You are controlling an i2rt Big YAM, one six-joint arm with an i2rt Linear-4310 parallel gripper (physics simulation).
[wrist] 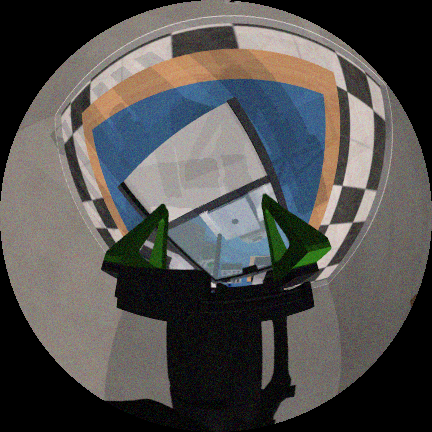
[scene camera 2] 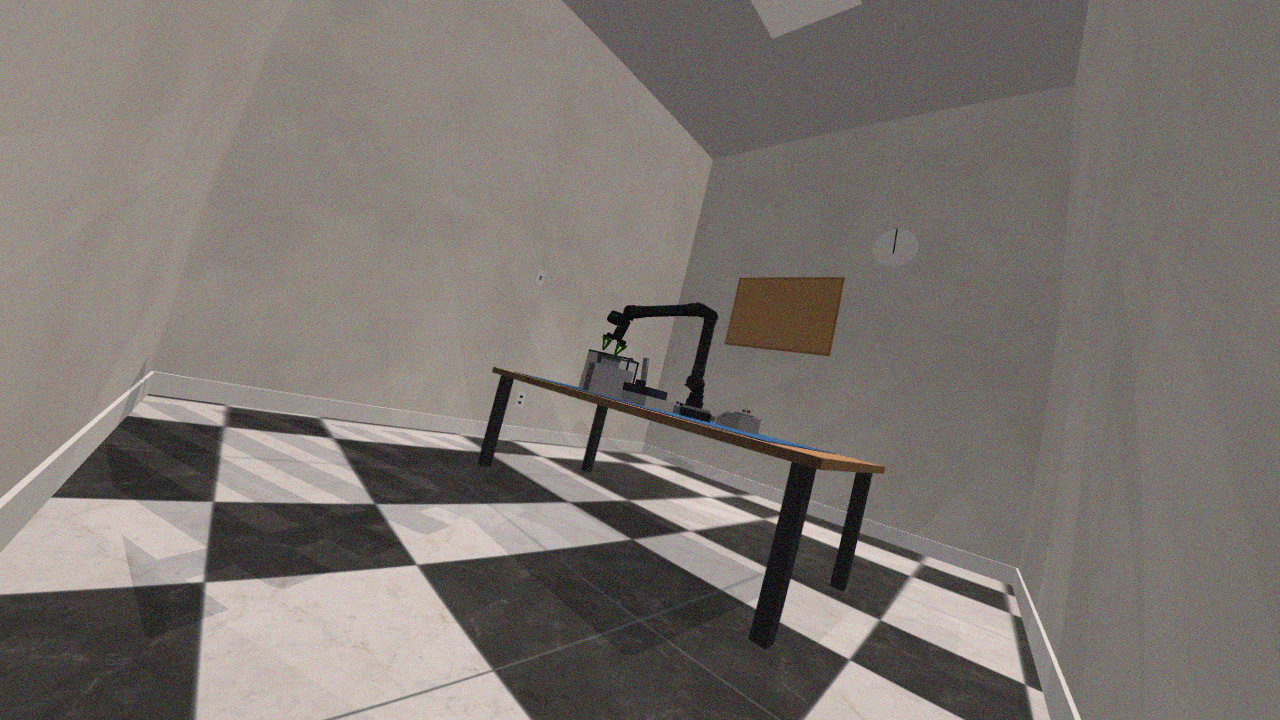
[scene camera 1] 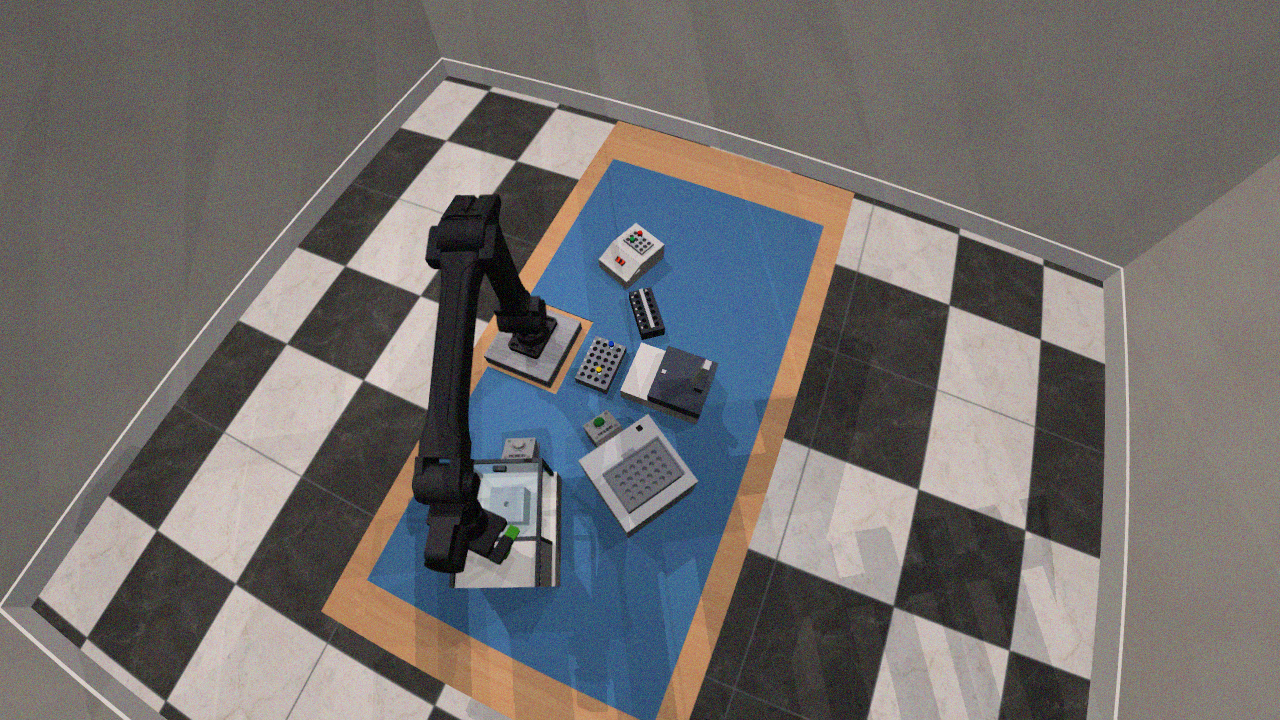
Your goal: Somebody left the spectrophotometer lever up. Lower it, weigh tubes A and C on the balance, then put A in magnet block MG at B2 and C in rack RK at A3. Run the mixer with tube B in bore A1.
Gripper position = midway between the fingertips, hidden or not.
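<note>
The gripper (scene camera 1: 484, 544), open, holding nothing. Balance door (scene camera 1: 509, 490), grey multi-well block (scene camera 1: 604, 457), black-and-white device (scene camera 1: 674, 382). The gripper (wrist: 212, 202), with the door (wrist: 229, 239). Again the device (scene camera 2: 638, 393).
</note>
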